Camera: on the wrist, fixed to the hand. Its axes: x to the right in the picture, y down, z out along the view.
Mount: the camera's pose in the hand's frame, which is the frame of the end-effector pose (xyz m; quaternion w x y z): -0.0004 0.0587 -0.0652 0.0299 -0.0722 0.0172 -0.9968
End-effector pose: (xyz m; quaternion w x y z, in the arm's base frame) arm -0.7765 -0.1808 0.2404 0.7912 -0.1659 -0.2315 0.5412
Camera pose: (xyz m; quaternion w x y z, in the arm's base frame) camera -0.7868 -0.1609 0.1556 0.5551 0.1594 -0.1978 -0.7920
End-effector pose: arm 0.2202 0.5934 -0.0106 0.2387 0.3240 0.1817 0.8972
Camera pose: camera 0.1587 0.5339 -0.0298 0.9218 -0.2041 0.2677 -0.1924
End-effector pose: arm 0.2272 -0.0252 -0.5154 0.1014 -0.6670 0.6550 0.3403
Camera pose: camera 0.1928 -0.0699 -0.4482 0.2828 -0.6860 -0.6681 -0.0551
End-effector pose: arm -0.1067 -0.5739 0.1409 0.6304 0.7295 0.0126 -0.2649
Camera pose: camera -0.0622 -0.5254 0.1989 0.1928 0.0317 -0.7575 0.6229
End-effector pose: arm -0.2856 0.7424 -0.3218 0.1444 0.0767 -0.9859 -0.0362
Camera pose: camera -0.2746 0.7971 -0.2541 0.0093 -0.9752 -0.0521 0.2149
